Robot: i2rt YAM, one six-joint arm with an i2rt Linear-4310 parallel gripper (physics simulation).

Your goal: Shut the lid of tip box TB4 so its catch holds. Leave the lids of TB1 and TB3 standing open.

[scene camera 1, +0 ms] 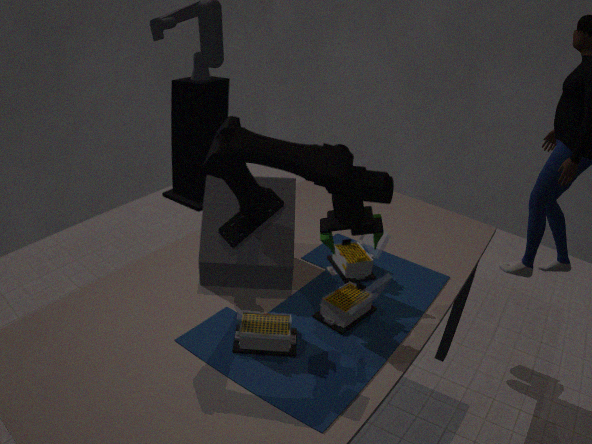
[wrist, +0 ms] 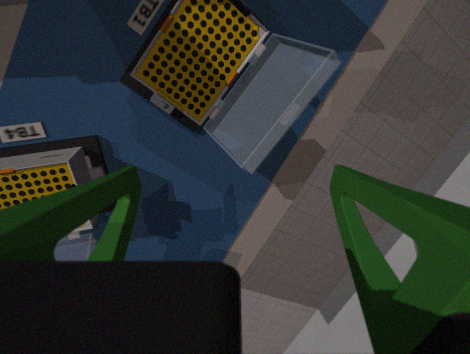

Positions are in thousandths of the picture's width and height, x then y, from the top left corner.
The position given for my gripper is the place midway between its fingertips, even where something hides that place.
my gripper: scene camera 1 599, 564; wrist 501, 499
